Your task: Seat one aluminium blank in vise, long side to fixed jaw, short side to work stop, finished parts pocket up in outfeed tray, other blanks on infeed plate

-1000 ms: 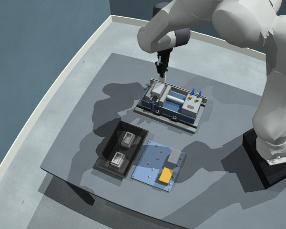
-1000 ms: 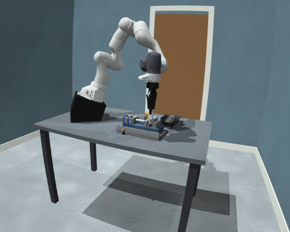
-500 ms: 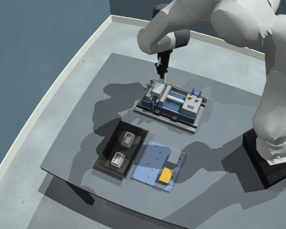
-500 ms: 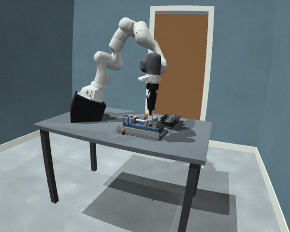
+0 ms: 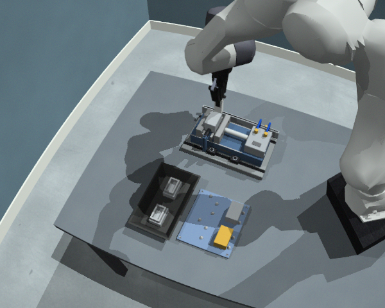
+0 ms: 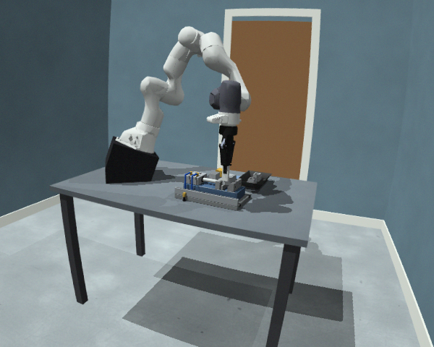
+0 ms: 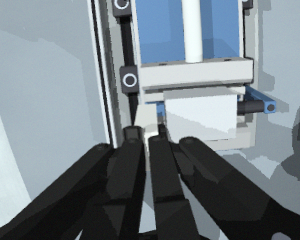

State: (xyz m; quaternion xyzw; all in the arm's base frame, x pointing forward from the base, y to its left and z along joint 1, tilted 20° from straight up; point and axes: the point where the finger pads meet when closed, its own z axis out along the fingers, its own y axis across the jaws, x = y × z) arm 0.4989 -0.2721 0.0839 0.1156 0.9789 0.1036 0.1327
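Right now my hand is 40 mm short of the fixed jaw, 40 mm to the right of it and 60 mm above it. Round my hand: vise: 60 mm behind, 60 mm to the left, 100 mm below; vise hose block: 150 mm behind, 80 mm to the left, 60 mm below; moving jaw: 20 mm behind, 50 mm to the left, 60 mm below.
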